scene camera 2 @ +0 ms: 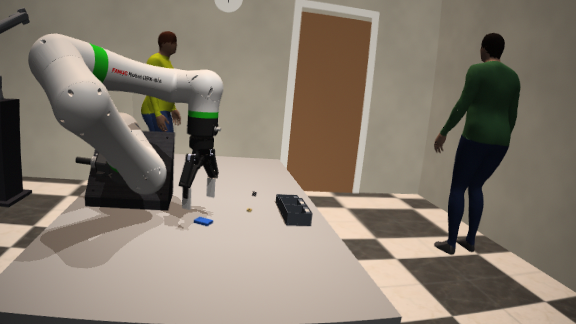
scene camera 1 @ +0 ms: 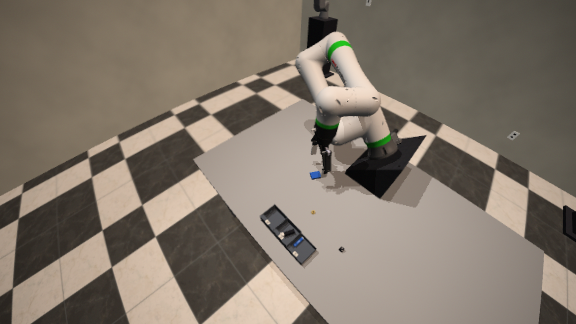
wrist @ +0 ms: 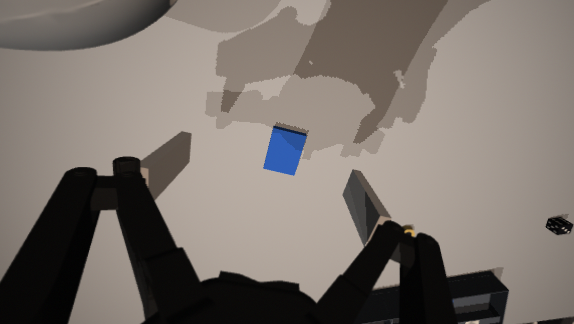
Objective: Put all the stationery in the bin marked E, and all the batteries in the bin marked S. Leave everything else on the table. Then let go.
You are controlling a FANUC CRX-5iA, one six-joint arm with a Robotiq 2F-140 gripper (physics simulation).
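Pixels of known places: gripper, between the fingertips: (scene camera 2: 199, 202) (scene camera 1: 318, 164) (wrist: 271, 165); arm's base, origin of its link: (scene camera 1: 382, 152).
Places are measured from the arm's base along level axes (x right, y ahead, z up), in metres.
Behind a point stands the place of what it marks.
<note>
A flat blue rectangular block (scene camera 1: 315, 175) @[z -0.112, x 0.169, y 0.300 m] (scene camera 2: 203, 221) @[z -0.112, x 0.186, y 0.296 m] (wrist: 285, 152) @[z -0.112, x 0.172, y 0.295 m] lies on the table. My gripper (scene camera 1: 326, 172) @[z -0.051, x 0.180, y 0.280 m] (scene camera 2: 199, 195) @[z -0.051, x 0.180, y 0.280 m] (wrist: 271, 165) @[z -0.051, x 0.180, y 0.280 m] is open and empty, pointing down above the table near the block. In the wrist view the block shows between and beyond the fingertips. The dark three-compartment tray (scene camera 1: 276, 215) @[z -0.115, x 0.129, y 0.586 m] (scene camera 2: 295, 218) @[z -0.095, x 0.160, y 0.595 m] (wrist: 475, 285) @[z -0.103, x -0.056, y 0.560 m] stands near the table edge. In scene camera 1 a black stick-like item (scene camera 1: 288, 233) @[z -0.093, x 0.028, y 0.603 m] lies in its middle compartment and a blue battery (scene camera 1: 298, 242) @[z -0.102, x -0.025, y 0.594 m] in the end compartment nearer the die. The bin letters are too small to read.
A small yellow nut (scene camera 1: 313, 212) @[z -0.114, x 0.032, y 0.451 m] (scene camera 2: 249, 210) @[z -0.116, x 0.042, y 0.450 m] (wrist: 409, 231) @[z -0.113, x 0.034, y 0.445 m] lies between block and tray, partly hidden by a finger in the wrist view. A black die (scene camera 1: 342, 249) @[z -0.106, x -0.162, y 0.479 m] (scene camera 2: 254, 193) @[z -0.110, x -0.151, y 0.478 m] (wrist: 559, 225) @[z -0.108, x -0.151, y 0.470 m] lies farther along the table. Two people (scene camera 2: 161, 95) (scene camera 2: 487, 110) stand beyond the table.
</note>
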